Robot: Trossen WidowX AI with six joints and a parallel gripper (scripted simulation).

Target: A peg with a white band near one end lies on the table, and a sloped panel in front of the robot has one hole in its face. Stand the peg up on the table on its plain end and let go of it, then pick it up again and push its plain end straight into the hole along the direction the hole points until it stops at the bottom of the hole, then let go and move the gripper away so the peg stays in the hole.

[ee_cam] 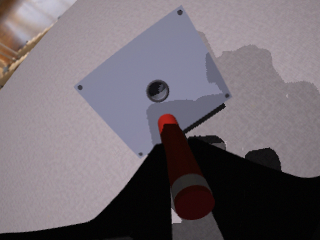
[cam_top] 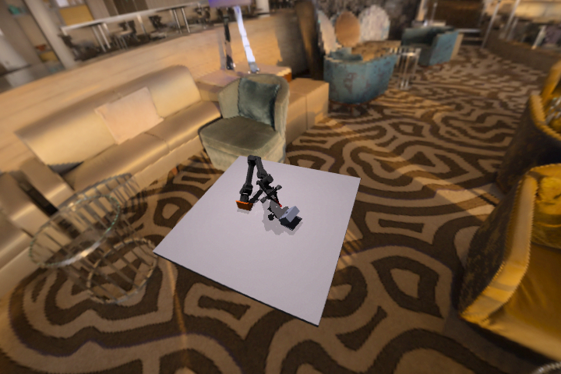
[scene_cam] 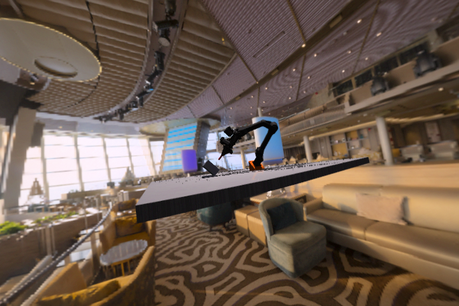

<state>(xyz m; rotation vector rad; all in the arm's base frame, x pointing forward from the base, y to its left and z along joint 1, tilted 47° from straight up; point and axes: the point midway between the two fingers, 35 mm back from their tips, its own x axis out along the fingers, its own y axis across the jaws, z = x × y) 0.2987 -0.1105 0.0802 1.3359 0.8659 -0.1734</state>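
Now: gripper tip 90 mm short of the sloped panel, 80 mm above it and 30 mm to the left of it. Also, from my gripper tip: red peg: 10 mm behind, 10 mm above.
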